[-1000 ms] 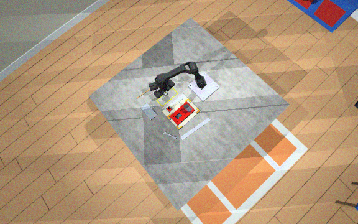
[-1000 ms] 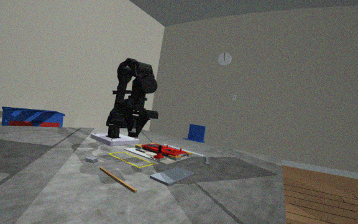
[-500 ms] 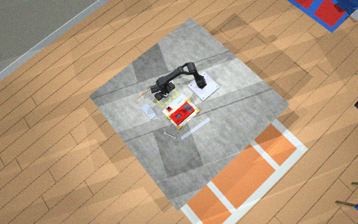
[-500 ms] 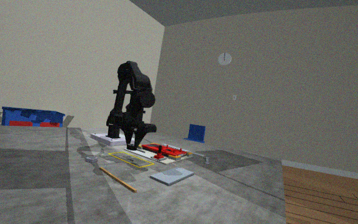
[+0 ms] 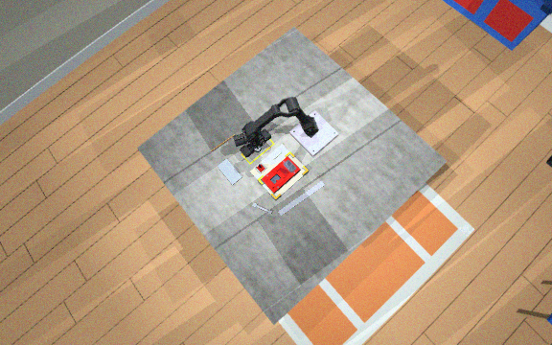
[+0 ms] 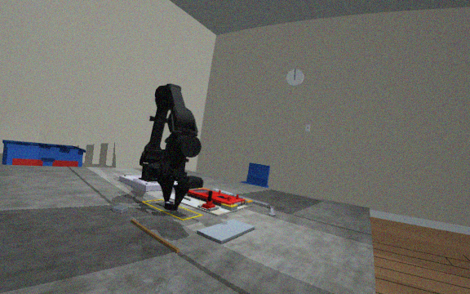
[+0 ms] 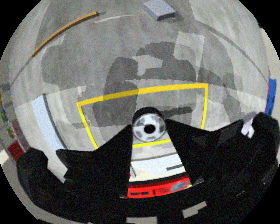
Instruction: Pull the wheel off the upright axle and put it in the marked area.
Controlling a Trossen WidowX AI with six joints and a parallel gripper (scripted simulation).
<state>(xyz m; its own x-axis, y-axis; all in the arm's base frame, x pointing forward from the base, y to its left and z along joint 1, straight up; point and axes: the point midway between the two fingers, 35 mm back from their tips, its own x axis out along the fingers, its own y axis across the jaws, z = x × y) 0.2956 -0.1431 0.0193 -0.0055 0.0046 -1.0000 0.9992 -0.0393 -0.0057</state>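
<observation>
My gripper tip is now right at the wheel. From my gripper tip the other things lie so: axle (10 cm to the left, 7 cm ahead, 2 cm above); then wooden stick (18 cm to the right, 12 cm ahead, 1 cm below); then small grey cube (15 cm to the right, 4 cm behind).
</observation>
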